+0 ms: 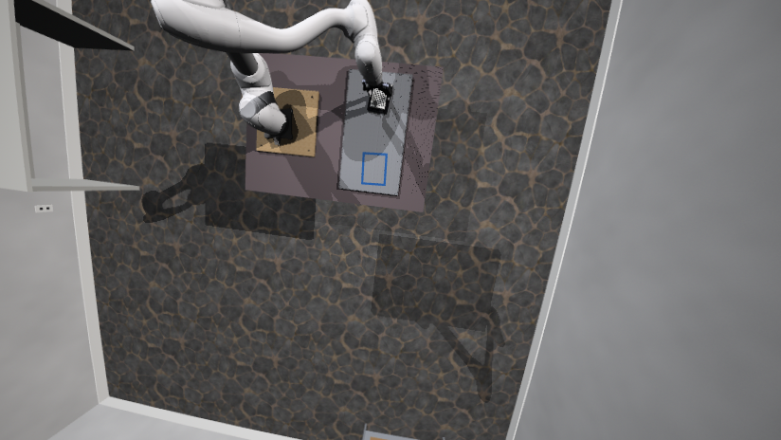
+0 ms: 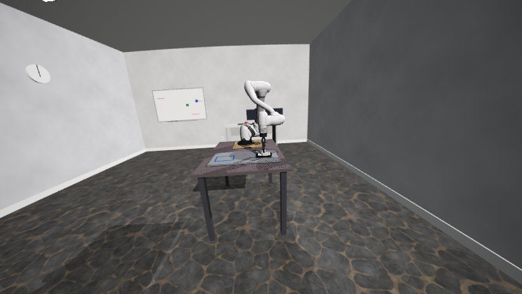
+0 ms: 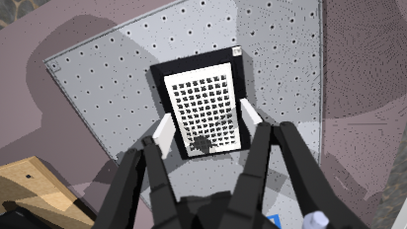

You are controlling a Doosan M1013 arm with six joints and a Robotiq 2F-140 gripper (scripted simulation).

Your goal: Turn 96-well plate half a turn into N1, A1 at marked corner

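Right now the white 96-well plate is 20 mm below my hand. Round my hand: small white corner mark (60 mm ahead, 70 mm to the left, 30 mm below); black plate nest N1 (30 mm below).
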